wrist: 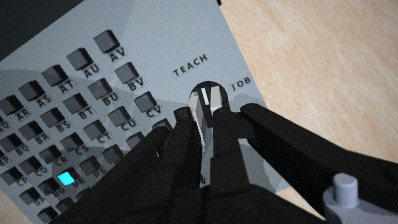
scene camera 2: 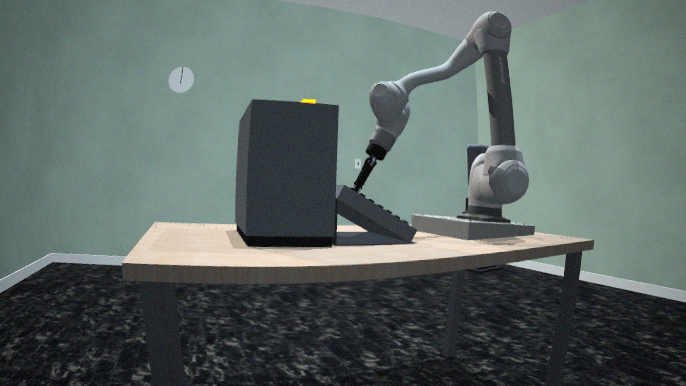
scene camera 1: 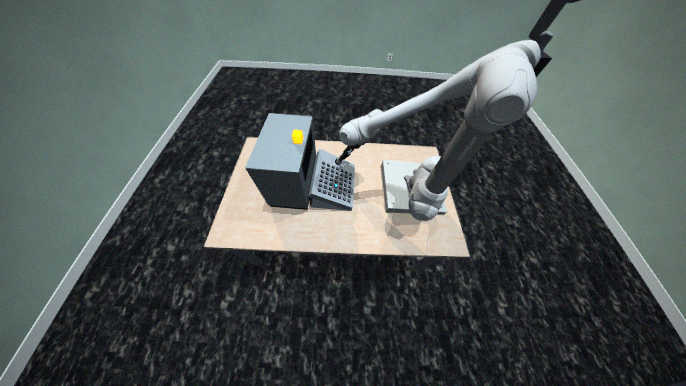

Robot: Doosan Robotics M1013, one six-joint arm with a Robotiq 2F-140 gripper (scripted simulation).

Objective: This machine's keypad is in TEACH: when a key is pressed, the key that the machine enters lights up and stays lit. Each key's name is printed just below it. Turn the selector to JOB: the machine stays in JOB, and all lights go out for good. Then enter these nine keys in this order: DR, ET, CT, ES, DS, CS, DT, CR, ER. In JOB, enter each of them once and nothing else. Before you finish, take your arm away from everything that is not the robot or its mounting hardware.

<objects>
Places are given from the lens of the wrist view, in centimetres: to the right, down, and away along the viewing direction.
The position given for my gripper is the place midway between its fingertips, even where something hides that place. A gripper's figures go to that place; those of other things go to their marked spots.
my gripper [wrist: 208,101]: 1, -1, 22
sloped grey keypad [wrist: 172,54]: -3, -6, 21
</objects>
